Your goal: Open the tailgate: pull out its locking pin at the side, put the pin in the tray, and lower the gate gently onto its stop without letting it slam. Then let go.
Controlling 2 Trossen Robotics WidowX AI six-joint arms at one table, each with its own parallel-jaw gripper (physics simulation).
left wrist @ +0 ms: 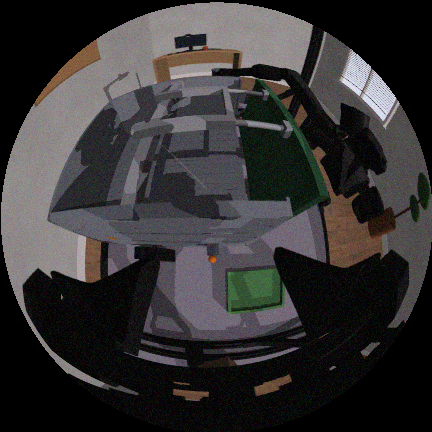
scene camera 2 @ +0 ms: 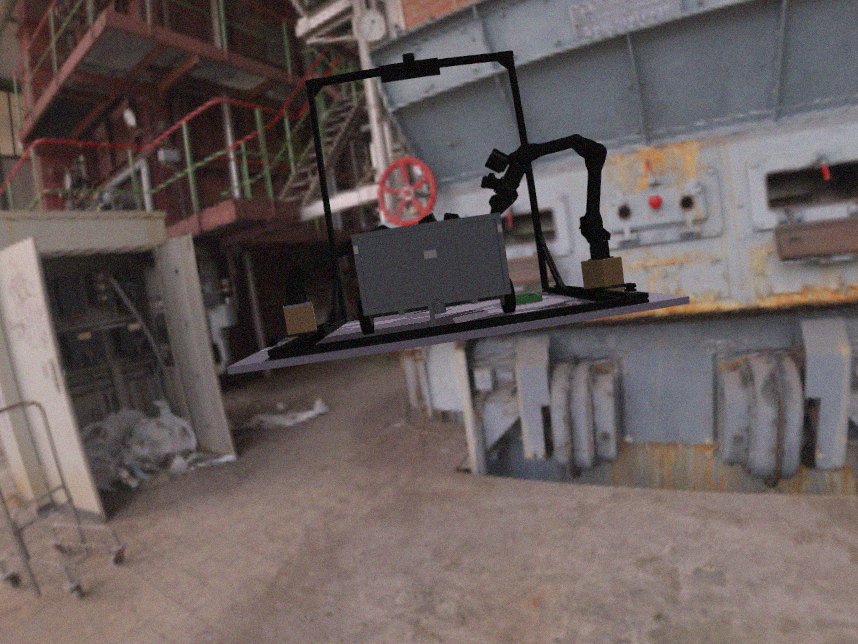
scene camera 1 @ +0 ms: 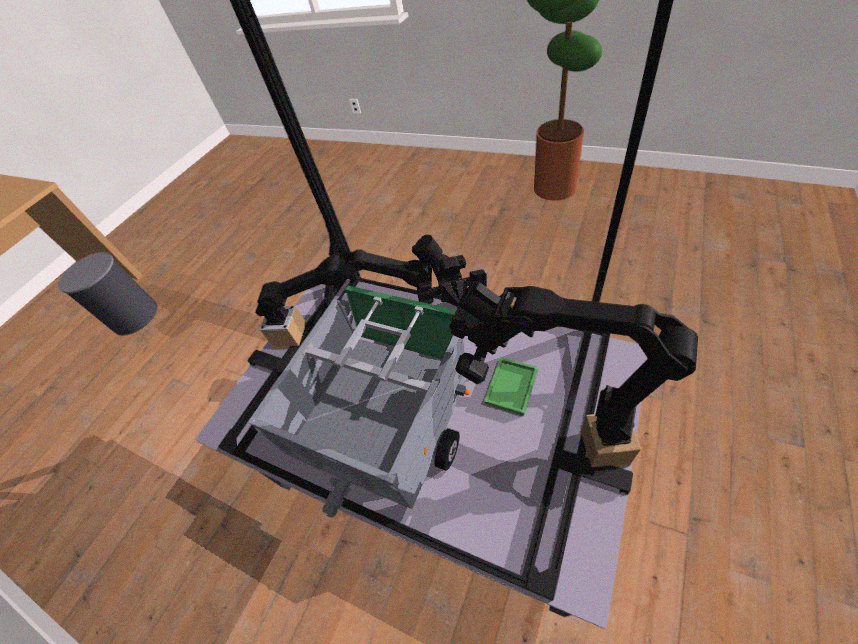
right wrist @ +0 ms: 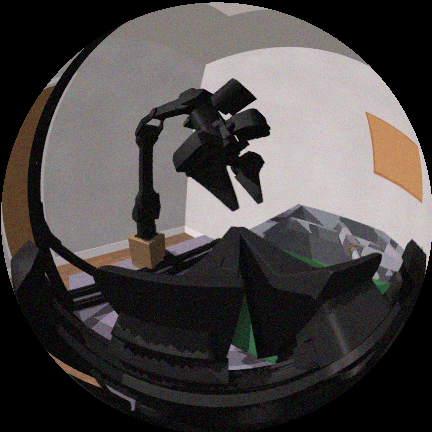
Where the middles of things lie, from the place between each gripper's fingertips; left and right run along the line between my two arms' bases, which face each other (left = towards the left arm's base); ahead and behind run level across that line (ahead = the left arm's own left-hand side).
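From my left hand, the grey truck bed (scene camera 1: 374, 416) is 140 mm ahead, 220 mm to the right and 150 mm below.
As for my right hand, it's 150 mm above the grey truck bed, 160 mm to the left of it and 270 mm short of it.
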